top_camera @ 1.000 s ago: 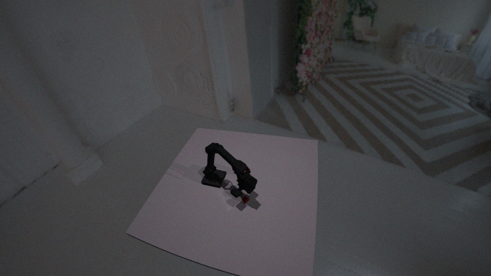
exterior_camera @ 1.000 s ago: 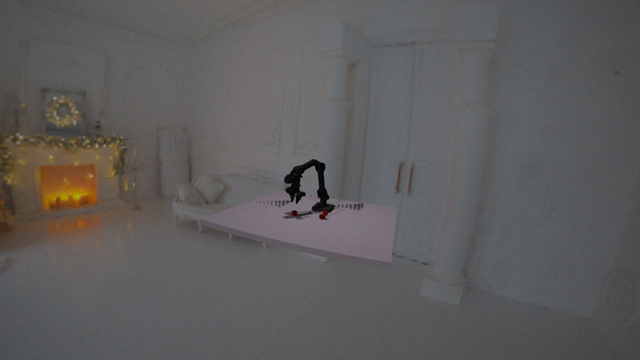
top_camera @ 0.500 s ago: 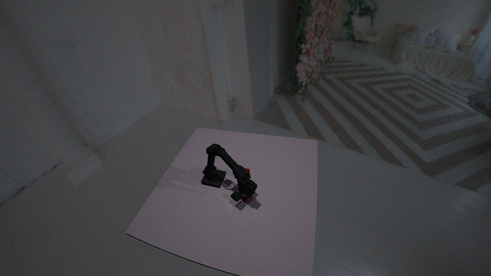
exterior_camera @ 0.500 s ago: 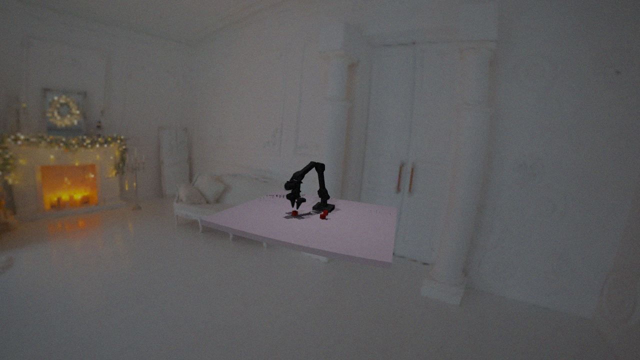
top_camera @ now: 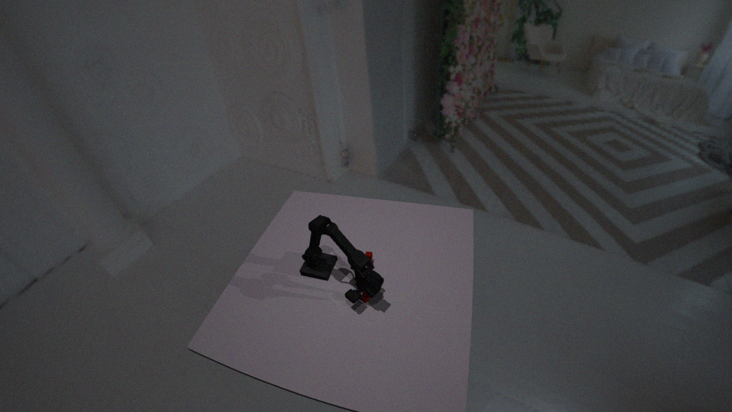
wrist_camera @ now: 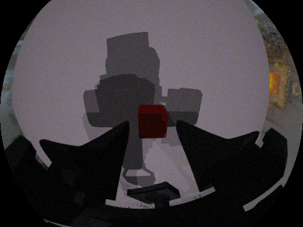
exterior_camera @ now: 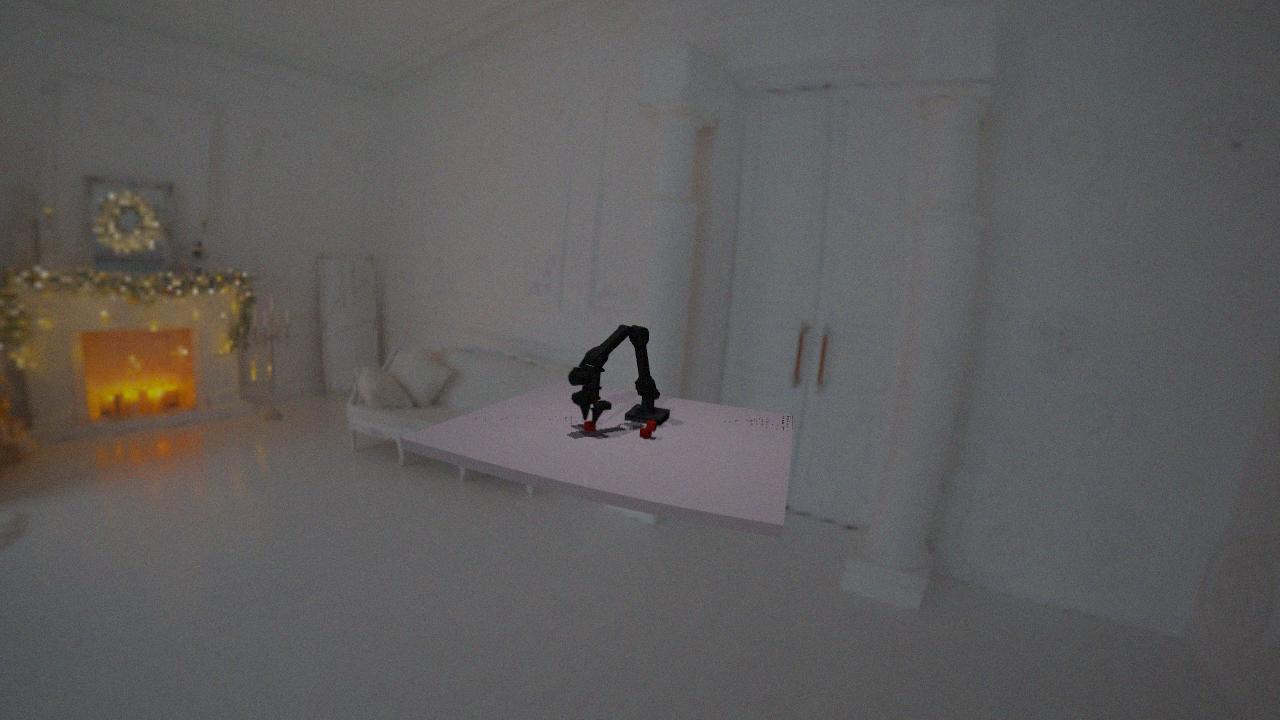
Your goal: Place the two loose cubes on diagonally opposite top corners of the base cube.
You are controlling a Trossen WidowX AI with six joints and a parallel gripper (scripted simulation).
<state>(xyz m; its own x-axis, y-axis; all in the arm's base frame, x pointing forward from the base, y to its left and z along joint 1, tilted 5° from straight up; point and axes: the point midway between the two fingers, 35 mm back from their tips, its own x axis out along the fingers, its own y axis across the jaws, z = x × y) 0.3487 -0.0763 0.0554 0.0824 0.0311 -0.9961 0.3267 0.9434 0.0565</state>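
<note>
Right now the red cube is 2 cm below my gripper tip.
</note>
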